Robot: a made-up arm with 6 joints.
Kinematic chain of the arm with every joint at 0, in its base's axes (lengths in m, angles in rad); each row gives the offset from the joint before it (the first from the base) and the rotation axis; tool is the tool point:
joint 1: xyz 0 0 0.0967 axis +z
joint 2: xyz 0 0.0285 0 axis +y
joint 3: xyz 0 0 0.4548 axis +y
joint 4: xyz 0 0 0.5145 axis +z
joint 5: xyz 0 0 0 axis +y
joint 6: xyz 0 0 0.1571 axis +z
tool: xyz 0 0 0
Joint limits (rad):
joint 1: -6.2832..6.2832
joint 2: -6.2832..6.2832
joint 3: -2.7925..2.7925
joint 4: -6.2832..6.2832
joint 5: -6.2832..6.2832
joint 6: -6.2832..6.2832
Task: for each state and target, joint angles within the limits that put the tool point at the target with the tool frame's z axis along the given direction. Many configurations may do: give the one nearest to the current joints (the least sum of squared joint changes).
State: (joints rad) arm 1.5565 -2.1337 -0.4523 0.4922 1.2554 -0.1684
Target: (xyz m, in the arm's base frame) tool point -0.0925 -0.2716 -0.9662 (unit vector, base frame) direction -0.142 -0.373 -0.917
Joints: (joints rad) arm 1.3799 -2.6671 -0.4459 0.1850 0.3824 -0.1684
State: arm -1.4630 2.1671 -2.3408 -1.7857 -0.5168 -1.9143
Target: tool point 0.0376 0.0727 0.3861 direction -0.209 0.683 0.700
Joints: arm -0.8282 2.0733 -2.7582 -1.3898 -0.3183 -1.9143
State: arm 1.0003 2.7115 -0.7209 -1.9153 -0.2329 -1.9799
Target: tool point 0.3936 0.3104 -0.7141 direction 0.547 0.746 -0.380
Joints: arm 0.4822 3.2650 -1.0722 -1.1648 -0.4593 -1.9799
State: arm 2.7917 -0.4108 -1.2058 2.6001 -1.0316 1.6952
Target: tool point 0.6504 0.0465 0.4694 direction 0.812 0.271 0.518
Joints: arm 3.2037 -0.0745 -1.8169 2.8570 -0.9002 1.6952
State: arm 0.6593 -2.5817 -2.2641 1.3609 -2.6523 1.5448
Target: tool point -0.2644 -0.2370 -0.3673 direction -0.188 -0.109 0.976
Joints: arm 0.8412 -1.8306 -1.5446 1.9248 -3.2136 1.5448
